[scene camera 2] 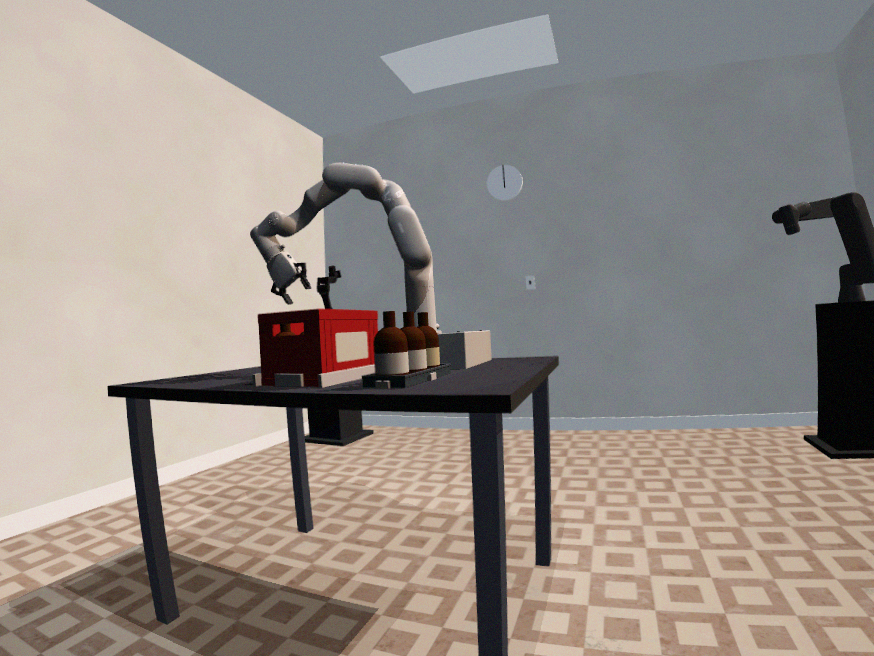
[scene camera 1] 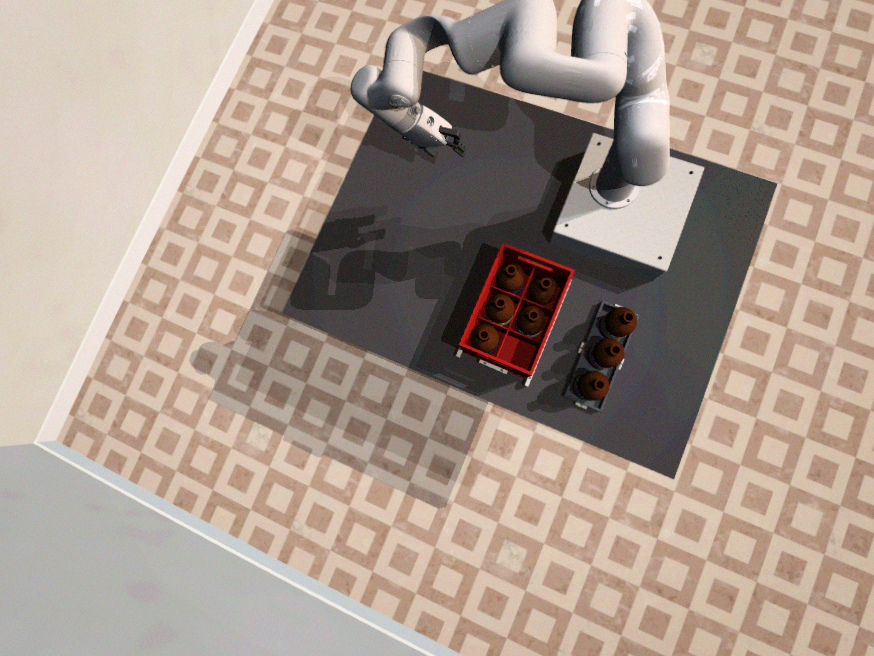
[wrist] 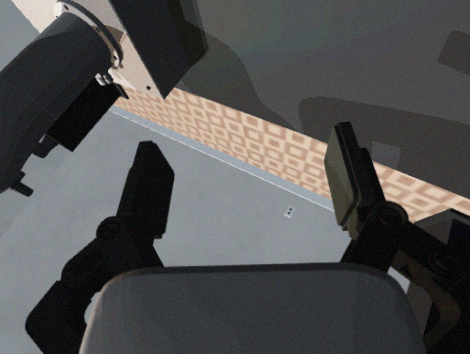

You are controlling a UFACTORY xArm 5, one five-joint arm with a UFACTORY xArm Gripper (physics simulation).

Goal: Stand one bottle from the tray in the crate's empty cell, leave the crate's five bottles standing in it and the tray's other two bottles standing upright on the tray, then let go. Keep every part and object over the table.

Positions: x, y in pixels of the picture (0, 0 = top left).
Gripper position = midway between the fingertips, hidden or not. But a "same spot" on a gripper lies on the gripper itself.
My gripper shows in scene camera 2 (299, 296), in scene camera 1 and in the wrist view. A brown bottle shows in scene camera 2 and in scene camera 1; in the wrist view it is out of frame. The same spot on my gripper: (wrist: 382, 236) is (scene camera 1: 419, 146). The same spot on the brown bottle: (scene camera 2: 390, 343) is (scene camera 1: 595, 400).
